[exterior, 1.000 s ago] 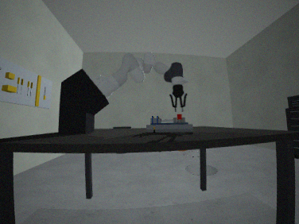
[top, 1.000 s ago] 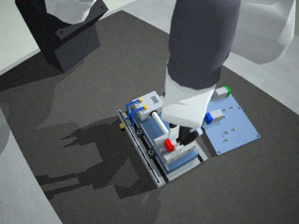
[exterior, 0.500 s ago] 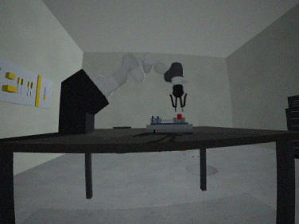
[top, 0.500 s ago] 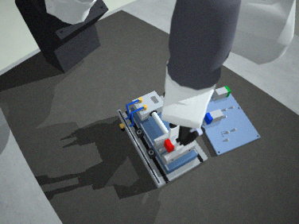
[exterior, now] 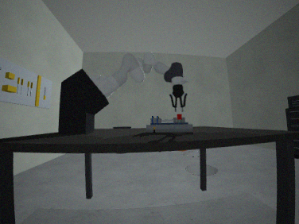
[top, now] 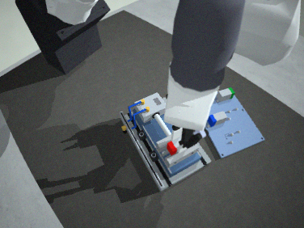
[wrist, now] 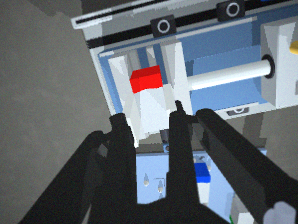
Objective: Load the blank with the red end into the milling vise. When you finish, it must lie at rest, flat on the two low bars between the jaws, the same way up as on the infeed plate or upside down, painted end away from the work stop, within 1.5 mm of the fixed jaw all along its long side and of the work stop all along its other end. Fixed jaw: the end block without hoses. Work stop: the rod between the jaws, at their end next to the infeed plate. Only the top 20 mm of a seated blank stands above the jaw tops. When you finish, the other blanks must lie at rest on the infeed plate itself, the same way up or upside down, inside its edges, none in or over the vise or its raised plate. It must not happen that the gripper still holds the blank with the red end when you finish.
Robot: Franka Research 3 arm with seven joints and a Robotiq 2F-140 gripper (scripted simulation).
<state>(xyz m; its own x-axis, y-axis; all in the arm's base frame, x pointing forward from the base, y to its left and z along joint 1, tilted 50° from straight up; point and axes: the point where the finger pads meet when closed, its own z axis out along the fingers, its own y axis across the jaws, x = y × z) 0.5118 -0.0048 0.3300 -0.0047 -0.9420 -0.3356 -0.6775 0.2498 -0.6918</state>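
Now: hand 4 cm above the red-ended blank. From my hand the other things lie so: screw rod (9 cm behind, 6 cm below); blue-ended blank (4 cm behind, 20 cm to the left, 11 cm below); work stop rod (1 cm behind, 5 cm to the left, 5 cm below).
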